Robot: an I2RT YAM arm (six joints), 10 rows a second.
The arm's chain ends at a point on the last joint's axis. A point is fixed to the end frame.
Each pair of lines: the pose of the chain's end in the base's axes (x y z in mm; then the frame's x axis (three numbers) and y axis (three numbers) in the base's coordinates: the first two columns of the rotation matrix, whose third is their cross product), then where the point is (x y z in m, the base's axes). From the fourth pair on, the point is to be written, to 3 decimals.
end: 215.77 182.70 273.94 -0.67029 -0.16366 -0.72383 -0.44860 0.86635 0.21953
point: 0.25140 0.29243 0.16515
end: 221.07 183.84 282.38 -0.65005 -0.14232 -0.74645 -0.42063 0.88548 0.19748
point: 0.26500 0.29117 0.17423
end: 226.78 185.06 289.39 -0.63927 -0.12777 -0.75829 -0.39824 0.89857 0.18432
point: 0.27594 0.29040 0.18154
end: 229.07 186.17 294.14 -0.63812 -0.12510 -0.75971 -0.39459 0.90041 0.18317
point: 0.279 0.291 0.186
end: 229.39 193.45 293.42 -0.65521 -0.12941 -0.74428 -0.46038 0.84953 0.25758
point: 0.266 0.309 0.191
